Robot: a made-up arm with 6 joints.
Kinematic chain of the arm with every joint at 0, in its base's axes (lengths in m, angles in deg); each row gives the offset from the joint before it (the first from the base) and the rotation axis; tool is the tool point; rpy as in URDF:
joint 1: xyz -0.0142 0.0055 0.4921 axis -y
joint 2: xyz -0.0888 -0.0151 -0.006 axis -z
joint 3: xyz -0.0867 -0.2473 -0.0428 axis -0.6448 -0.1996 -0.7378
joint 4: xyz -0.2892 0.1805 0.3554 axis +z
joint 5: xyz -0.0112 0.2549 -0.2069 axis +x
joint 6: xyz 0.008 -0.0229 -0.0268 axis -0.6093 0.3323 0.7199
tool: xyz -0.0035 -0.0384 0.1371 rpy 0 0 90
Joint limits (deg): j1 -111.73..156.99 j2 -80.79..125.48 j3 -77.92..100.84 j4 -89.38..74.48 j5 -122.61..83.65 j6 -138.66..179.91
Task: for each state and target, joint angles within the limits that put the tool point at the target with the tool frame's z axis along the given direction. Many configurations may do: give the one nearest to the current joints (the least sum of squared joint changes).
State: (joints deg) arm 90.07 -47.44 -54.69 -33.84 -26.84 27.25
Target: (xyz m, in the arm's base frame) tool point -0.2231 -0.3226 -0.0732 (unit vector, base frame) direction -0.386 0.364 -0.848
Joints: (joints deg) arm 103.87 -40.50 -29.90 7.54 -41.81 48.68
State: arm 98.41 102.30 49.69 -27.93 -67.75 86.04
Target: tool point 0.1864 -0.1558 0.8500 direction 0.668 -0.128 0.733
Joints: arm 137.55 115.52 63.15 6.69 -66.98 114.50
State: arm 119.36 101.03 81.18 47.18 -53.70 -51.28
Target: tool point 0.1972 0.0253 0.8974 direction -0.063 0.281 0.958
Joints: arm 113.28 100.62 71.55 30.89 -96.40 -88.17
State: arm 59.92 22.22 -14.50 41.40 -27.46 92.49
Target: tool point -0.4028 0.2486 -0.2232 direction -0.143 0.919 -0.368
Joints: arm 85.33 44.52 -53.66 28.19 -63.59 76.21
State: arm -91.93 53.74 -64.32 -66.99 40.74 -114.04
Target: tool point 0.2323 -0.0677 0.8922 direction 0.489 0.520 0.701
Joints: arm -89.73 26.11 -67.16 -89.38 75.52 -114.08
